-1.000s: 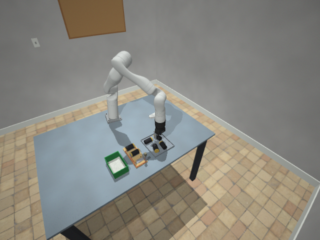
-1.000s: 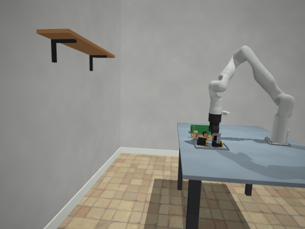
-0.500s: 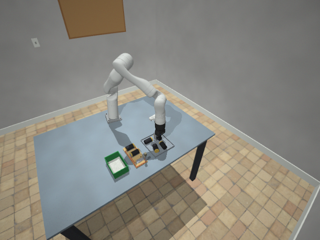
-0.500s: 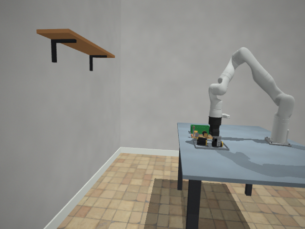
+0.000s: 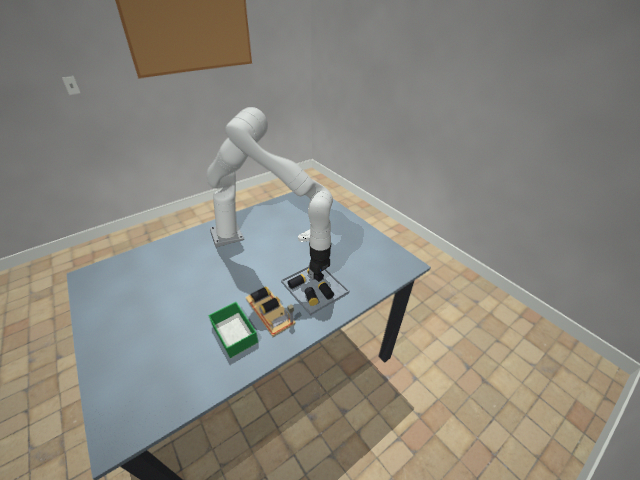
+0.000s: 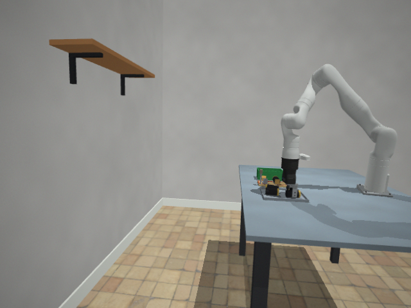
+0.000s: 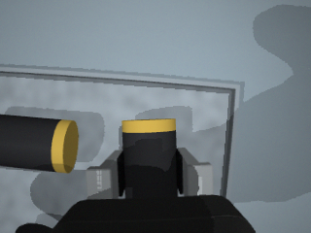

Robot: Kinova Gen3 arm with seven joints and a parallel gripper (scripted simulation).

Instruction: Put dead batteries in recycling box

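My gripper is now 40 mm short of the grey tray, 30 mm to the left of it and 20 mm above it. The rest, counted from my hand: green recycling box (90 mm ahead, 370 mm to the right, 10 mm below).
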